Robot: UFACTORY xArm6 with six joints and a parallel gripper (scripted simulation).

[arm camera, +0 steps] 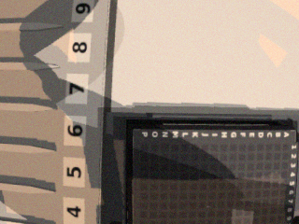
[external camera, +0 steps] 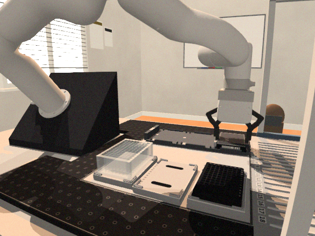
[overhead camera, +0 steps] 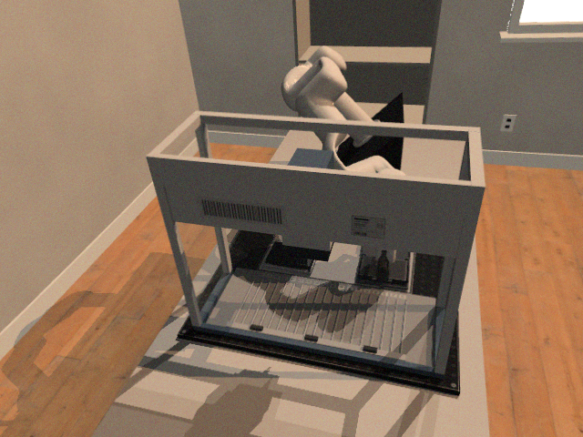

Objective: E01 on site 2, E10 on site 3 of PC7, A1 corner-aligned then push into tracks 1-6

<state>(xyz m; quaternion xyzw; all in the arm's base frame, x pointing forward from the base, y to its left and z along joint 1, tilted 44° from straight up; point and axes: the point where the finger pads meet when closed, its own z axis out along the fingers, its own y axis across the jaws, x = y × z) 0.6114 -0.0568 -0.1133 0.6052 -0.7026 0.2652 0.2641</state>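
Now: the E10 1 cm below my hand. Also, from my hand: 96-well plate E01 (4 cm behind, 26 cm to the right, 1 cm below); carrier PC7 (11 cm behind, 1 cm to the left, 1 cm below); nest S3 (4 cm behind, 26 cm to the right, 2 cm below).
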